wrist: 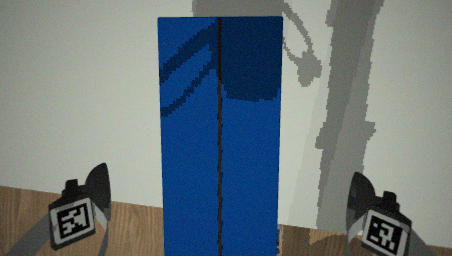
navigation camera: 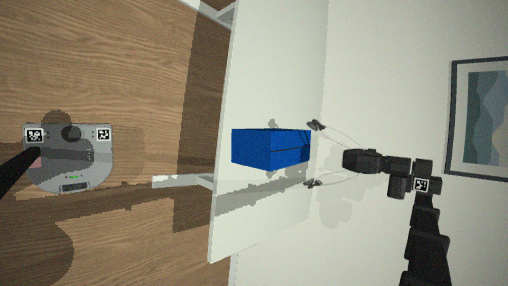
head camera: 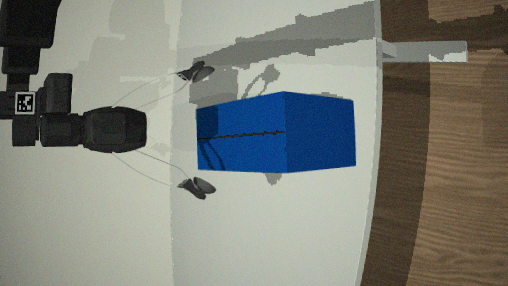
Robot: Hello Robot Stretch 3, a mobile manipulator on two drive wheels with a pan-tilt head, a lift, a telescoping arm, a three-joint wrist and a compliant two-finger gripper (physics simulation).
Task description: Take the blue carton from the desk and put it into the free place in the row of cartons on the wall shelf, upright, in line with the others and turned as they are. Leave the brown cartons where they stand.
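Where they show: gripper, between the fingertips: [navigation camera: 305,153] [head camera: 212,129]; robot's base, origin of its link: [navigation camera: 71,132].
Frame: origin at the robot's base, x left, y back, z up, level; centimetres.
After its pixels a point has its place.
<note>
The blue carton [head camera: 285,117] {x -45.4, y 3.5, z 89.8 cm} [navigation camera: 270,147] {x -45.3, y 0.2, z 89.7 cm} [wrist: 190,165] rests on the white desk [head camera: 275,235] {x -67.5, y -21.0, z 72.1 cm} [navigation camera: 270,65] {x -65.7, y -32.0, z 72.1 cm} [wrist: 75,130], with a dark seam running along its top. My gripper [head camera: 201,130] {x -55.8, y 2.1, z 95.7 cm} [navigation camera: 314,154] {x -55.8, y 2.1, z 95.7 cm} [wrist: 228,187] {x -55.8, y 2.1, z 95.7 cm} is open and empty. It hangs above the desk near the wall-side end of the carton, pointing down. In the wrist view the fingers appear to the left and right of the carton, with a gap on each side. The wall shelf, its free place and the brown cartons do not show in these views.
The white wall [head camera: 75,215] {x -124.3, y -22.6, z 107.2 cm} [navigation camera: 380,65] {x -126.5, y -44.2, z 105.0 cm} rises behind the desk, with a framed picture [navigation camera: 449,120] {x -121.1, y -13.2, z 138.5 cm} on it. My arm [head camera: 27,22] {x -30.3, y 8.5, z 128.2 cm} [navigation camera: 425,245] {x -31.4, y 8.5, z 127.7 cm} runs beside the wall. A desk leg [head camera: 420,51] [navigation camera: 172,181] and my base [navigation camera: 102,155] {x -12.2, y 10.1, z 16.0 cm} stand on the wooden floor.
</note>
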